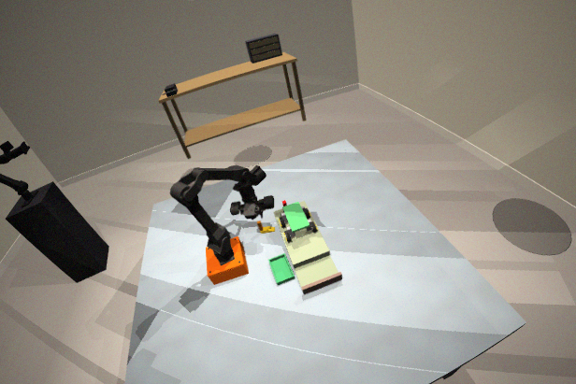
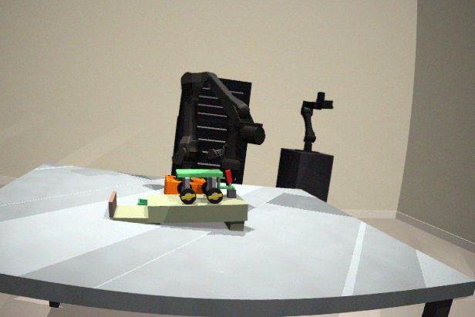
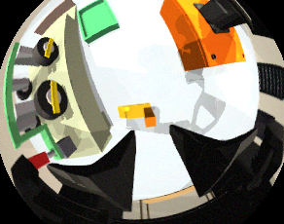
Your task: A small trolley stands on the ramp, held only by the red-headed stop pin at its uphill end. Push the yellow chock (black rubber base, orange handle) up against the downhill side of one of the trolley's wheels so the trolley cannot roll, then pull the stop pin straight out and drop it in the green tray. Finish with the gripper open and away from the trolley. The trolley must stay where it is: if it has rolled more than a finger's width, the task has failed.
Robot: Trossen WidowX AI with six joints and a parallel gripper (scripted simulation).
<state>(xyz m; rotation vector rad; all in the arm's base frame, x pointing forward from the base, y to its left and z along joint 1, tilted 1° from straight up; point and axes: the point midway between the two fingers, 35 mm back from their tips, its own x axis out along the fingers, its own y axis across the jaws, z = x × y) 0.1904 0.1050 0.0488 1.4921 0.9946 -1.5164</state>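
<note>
Now: the yellow chock 70 mm below my gripper tip, 20 mm ahead of it and 10 mm to the right of it. Also, from my gripper tip: green-topped trolley: 140 mm to the right, 130 mm ahead, 20 mm above; pale ramp: 150 mm to the right, 130 mm ahead, 40 mm below; red-headed stop pin: 120 mm ahead, 50 mm to the right, 40 mm above.
</note>
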